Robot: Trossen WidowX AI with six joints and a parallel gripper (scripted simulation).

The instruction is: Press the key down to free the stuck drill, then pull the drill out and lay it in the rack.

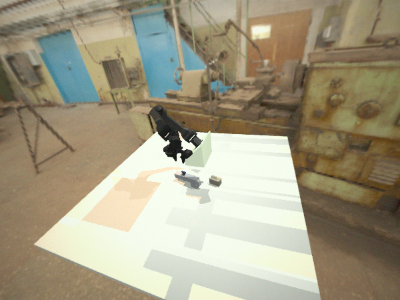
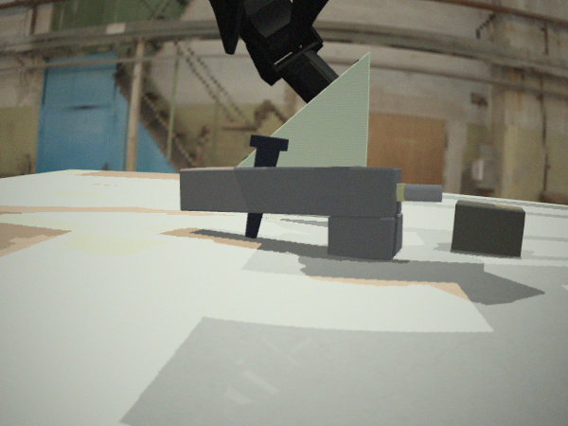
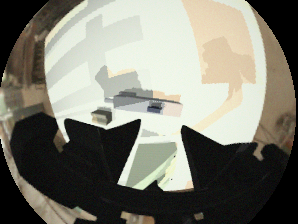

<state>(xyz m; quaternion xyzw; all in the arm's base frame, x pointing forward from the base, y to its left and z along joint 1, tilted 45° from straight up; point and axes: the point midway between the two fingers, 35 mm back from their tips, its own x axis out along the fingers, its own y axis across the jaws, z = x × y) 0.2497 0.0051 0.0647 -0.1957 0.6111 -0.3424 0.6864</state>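
The drill lies 2 cm ahead of my gripper tip, 9 cm to the left of it and 11 cm below it. From my gripper tip the other things lie so: grey housing bar: 1 cm ahead, 4 cm to the left, 12 cm below; then key: 1 cm to the left, 11 cm below; then grey-brown block: 3 cm behind, 21 cm to the left, 14 cm below.
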